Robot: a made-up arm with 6 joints.
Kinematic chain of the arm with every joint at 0, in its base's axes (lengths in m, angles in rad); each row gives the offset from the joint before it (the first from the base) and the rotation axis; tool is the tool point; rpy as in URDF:
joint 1: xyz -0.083 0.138 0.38 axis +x
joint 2: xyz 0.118 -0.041 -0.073 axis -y
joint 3: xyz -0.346 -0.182 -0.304 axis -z
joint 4: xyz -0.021 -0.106 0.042 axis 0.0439 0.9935 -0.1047
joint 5: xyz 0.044 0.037 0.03 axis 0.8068 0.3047 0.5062
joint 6: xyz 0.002 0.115 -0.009 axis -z
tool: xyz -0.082 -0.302 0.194 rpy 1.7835 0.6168 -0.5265
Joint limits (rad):
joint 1: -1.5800..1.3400
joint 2: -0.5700..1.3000
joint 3: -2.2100..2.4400
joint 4: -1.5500..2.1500
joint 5: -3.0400..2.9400
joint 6: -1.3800..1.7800
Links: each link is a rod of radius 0.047 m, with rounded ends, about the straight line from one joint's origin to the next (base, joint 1, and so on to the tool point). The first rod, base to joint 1, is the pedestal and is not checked.
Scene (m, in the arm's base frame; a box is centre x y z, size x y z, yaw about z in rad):
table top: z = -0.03
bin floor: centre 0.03 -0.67 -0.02 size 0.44 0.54 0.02 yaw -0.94
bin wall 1: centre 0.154 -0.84 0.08 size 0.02 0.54 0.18 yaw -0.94
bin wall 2: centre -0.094 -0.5 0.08 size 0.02 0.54 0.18 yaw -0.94
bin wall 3: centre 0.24 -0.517 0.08 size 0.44 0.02 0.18 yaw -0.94
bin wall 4: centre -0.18 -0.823 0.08 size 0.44 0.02 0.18 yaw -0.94
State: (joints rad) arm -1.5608 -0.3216 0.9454 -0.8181 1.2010 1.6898
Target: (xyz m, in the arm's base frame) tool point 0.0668 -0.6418 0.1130
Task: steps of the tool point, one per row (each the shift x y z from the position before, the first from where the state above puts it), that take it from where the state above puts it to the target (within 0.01 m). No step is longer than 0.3 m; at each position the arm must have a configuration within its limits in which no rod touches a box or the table.
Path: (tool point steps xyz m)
1: -0.0180 -0.2548 -0.0309
2: 0.0690 -0.2625 -0.0139
3: 0.1601 -0.2334 0.0030
4: 0.2377 -0.1662 0.0171
5: 0.1850 0.0021 -0.1887
6: 0.1865 0.0871 -0.1567

